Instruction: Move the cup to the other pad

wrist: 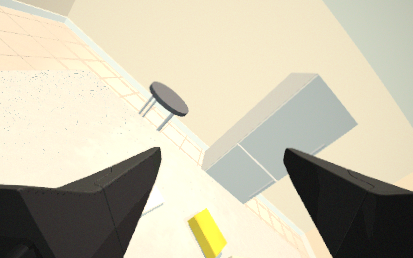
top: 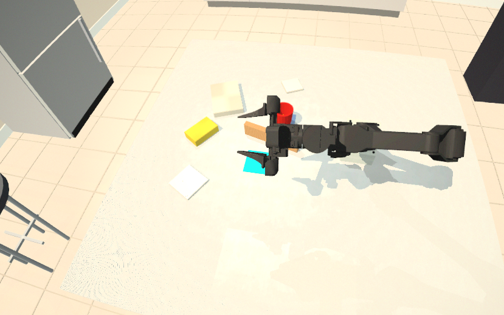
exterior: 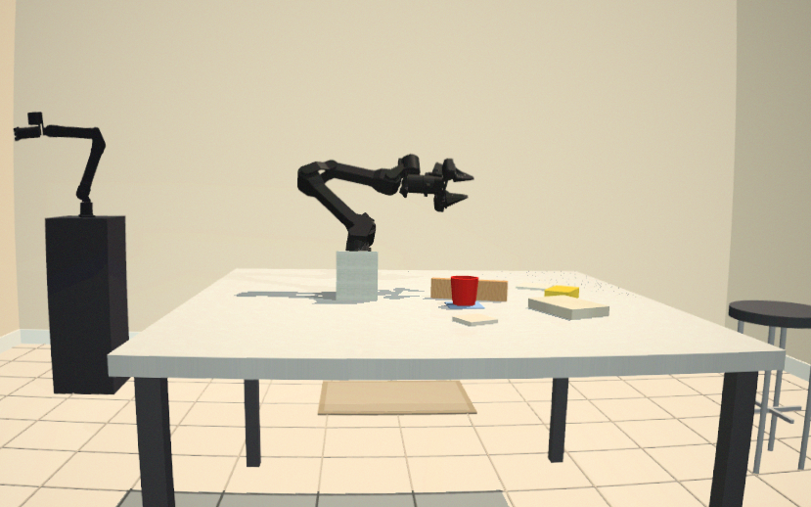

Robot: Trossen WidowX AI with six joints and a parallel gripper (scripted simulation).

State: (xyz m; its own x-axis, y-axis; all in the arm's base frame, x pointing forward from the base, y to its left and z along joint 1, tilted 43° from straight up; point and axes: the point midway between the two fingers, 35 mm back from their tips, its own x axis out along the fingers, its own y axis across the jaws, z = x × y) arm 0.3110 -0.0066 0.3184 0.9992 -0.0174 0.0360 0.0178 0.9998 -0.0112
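The red cup is 9 cm behind my gripper tip, 34 cm to the right of it and 27 cm below it. Round my gripper tip: white tile (21 cm ahead, 3 cm to the right, 31 cm below); then cyan pad (2 cm behind, 14 cm to the right, 32 cm below); then wooden bar (5 cm behind, 24 cm to the right, 29 cm below).
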